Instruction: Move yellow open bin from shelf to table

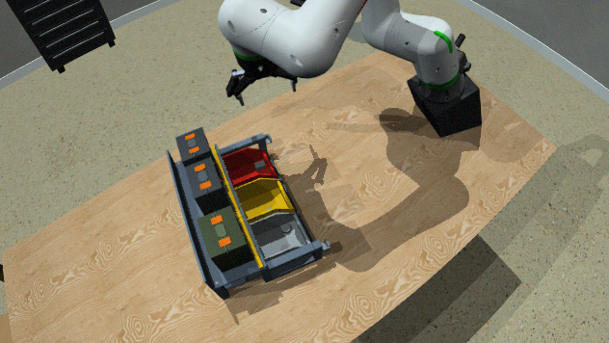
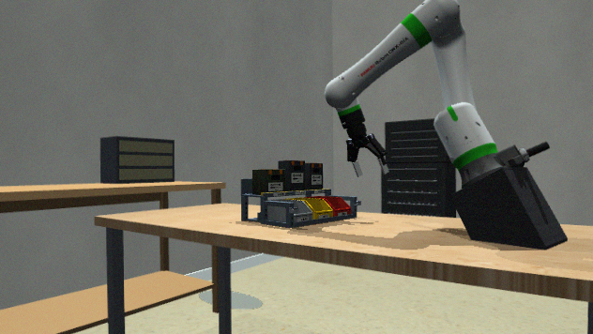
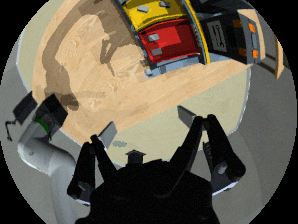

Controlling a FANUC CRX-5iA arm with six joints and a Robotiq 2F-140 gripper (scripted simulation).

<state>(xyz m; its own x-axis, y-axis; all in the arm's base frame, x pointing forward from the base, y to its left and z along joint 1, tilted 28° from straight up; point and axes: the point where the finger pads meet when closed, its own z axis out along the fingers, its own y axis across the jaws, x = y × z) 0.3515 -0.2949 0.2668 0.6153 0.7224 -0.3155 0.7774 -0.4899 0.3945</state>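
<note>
Right now my hand is 220 mm short of the yellow open bin, 160 mm to the right of it and 140 mm above it. From my hand the other things lie so: red bin (180 mm ahead, 140 mm below, 60 mm to the left); then yellow rail (270 mm ahead, 140 mm to the left, 80 mm below); then grey bin (270 mm ahead, 260 mm to the left, 140 mm below).
</note>
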